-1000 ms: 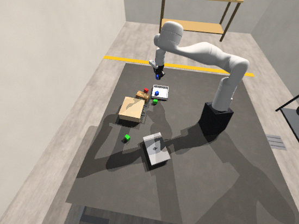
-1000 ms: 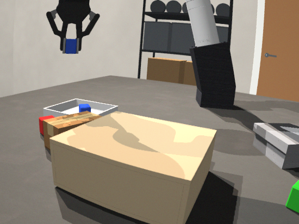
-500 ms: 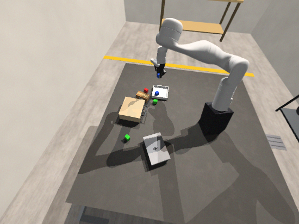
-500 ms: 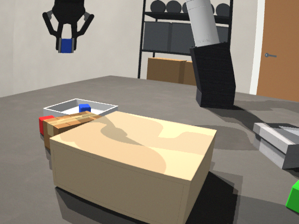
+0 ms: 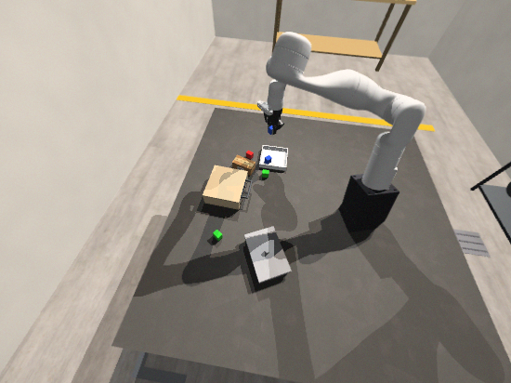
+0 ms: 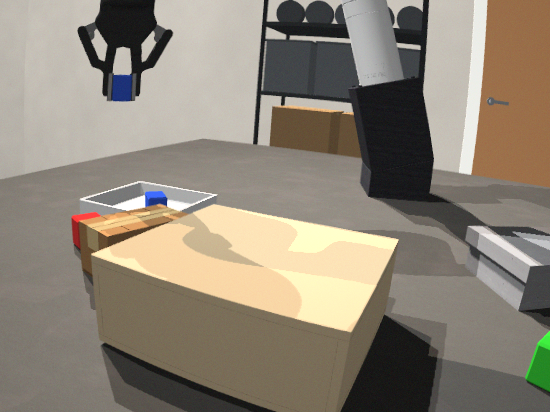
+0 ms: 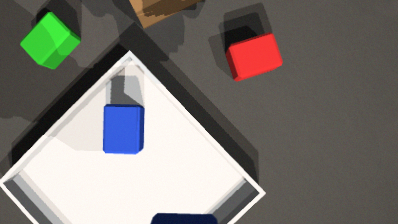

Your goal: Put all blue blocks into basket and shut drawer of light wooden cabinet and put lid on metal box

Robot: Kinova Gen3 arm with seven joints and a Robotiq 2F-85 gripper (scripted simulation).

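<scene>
My gripper is now 40 mm past the basket, 30 mm to the right of it and 170 mm above it. From my hand the other things lie so: red block (100 mm ahead, 60 mm to the left, 170 mm below); then brown box (100 mm ahead, 150 mm to the left, 150 mm below); then drawer (100 mm ahead, 310 mm to the left, 150 mm below).
</scene>
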